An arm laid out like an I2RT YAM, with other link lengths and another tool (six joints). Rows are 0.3 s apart.
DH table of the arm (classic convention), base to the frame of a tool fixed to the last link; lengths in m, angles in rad. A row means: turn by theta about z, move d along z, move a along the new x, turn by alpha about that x. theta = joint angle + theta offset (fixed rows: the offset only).
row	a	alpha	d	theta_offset
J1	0.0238	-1.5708	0.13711	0
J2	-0.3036	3.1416	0	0
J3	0.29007	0	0	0.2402
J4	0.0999	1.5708	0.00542	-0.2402
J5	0	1.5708	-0.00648	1.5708
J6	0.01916	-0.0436	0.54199	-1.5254
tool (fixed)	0	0	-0.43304	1.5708
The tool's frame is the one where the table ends.
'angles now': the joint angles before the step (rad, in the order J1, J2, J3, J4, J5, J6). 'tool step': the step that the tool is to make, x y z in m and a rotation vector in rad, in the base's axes. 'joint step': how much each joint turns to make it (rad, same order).
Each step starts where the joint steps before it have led.
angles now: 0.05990 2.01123 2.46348 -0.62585 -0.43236 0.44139
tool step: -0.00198 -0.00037 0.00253 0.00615 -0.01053 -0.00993
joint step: 0.00166 -0.01622 -0.02656 0.02457 0.01052 0.00807
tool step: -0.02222 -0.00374 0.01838 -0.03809 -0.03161 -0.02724
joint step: -0.00014 -0.05514 -0.01170 -0.02942 0.03286 -0.03850
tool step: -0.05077 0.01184 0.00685 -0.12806 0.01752 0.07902
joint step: 0.01562 -0.10760 -0.03850 -0.15449 -0.03872 -0.14836
